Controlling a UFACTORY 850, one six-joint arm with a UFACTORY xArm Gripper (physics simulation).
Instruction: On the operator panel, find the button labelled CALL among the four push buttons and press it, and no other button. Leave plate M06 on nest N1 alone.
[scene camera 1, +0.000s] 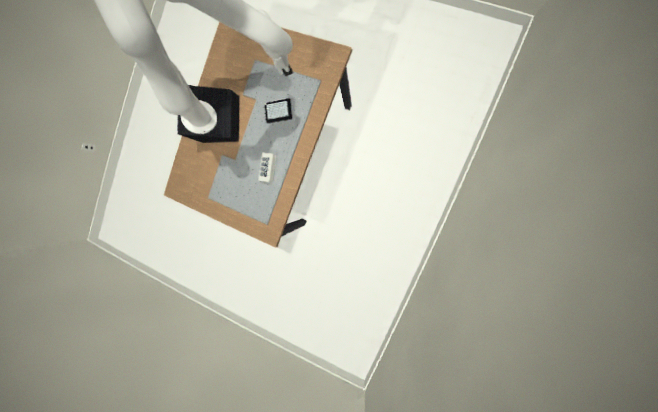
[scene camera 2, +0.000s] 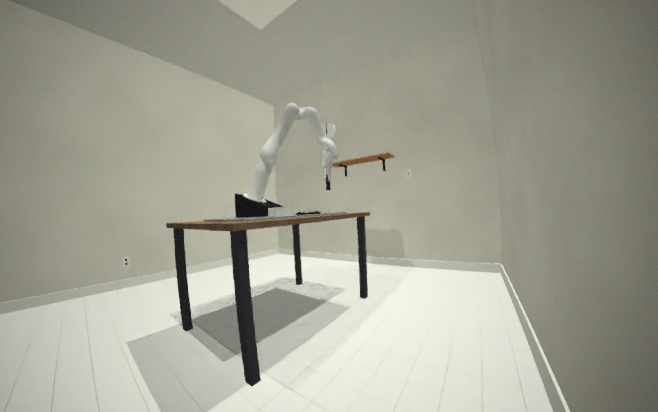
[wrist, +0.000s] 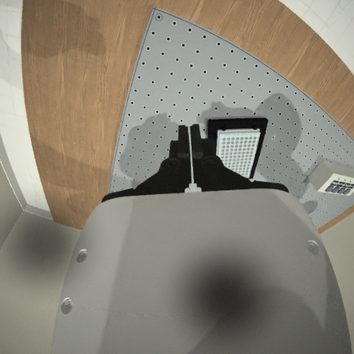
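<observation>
The operator panel (scene camera 1: 266, 167) (wrist: 327, 177) is a small pale box with dark buttons and small labels; the lettering is too small to read, so I cannot tell which button is CALL. The plate (scene camera 1: 278, 109) (wrist: 238, 152), white with many wells, sits in a black nest (scene camera 1: 289, 118) (wrist: 262, 142); no plate or nest marking is readable. My gripper (scene camera 1: 287, 71) (scene camera 2: 328, 188) (wrist: 189, 139) is shut and empty, pointing down. It hangs well above the table, on the far side of the nest from the panel.
A grey perforated mat (scene camera 1: 245, 200) (wrist: 165, 65) lies on the wooden table (scene camera 1: 187, 175) (scene camera 2: 210, 226) (wrist: 65, 100). The arm's black base (scene camera 1: 227, 115) (scene camera 2: 245, 206) stands at the table's side. A wooden shelf (scene camera 2: 367, 159) is on the wall behind.
</observation>
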